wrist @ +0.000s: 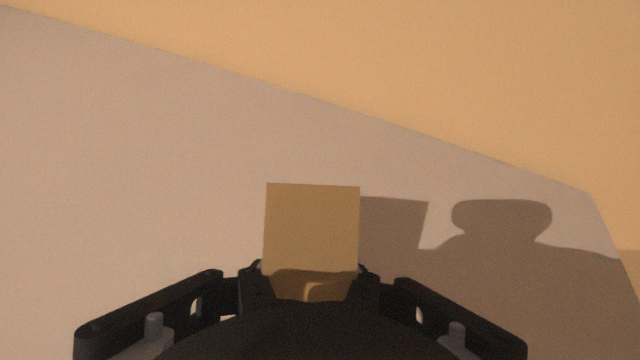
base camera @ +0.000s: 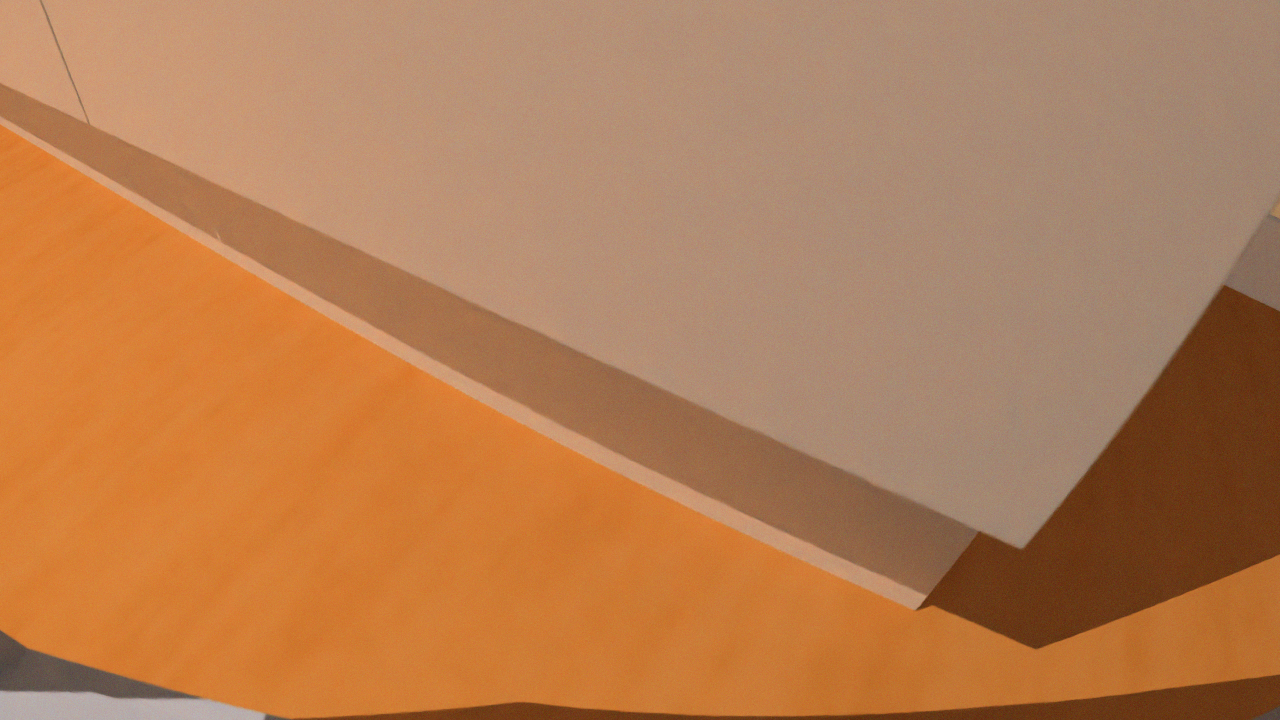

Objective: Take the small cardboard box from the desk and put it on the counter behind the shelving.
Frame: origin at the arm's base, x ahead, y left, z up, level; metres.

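Where they show: gripper, fingertip midpoint: point(wrist: 308, 268).
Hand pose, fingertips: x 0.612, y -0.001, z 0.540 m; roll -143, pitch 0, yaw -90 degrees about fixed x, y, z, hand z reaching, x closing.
Each offset is from my fingertips to the top centre of the thing. "pt": to the spot under its first point. Level surfaces: height alone.
The small cardboard box @[0.000 m left, 0.001 m ahead, 0.075 m up] point(wrist: 312, 227) is tan and sits between the fingertips of my gripper point(wrist: 308, 268), at the lower middle of the wrist view. The gripper is shut on it. Behind it is the pale top of the counter @[0.027 m down] point(wrist: 150, 150). The shadows of the box and gripper fall on the counter top to the right of the box. The gap between the box's underside and the counter top cannot be judged. In the base camera view, the counter's pale front @[pt 0.001 m left, 0.338 m back, 0.710 m down] point(base camera: 671, 205) fills the upper part; box and gripper do not show there.
A yellow-tan wall point(wrist: 450, 60) stands beyond the counter's far edge, which slants down to a corner at the right. In the base camera view, an orange wood floor @[0.937 m down] point(base camera: 313, 465) runs along the counter's recessed base @[pt 0.061 m left, 0.243 m back, 0.887 m down] point(base camera: 537, 376), with dark shadow at the right.
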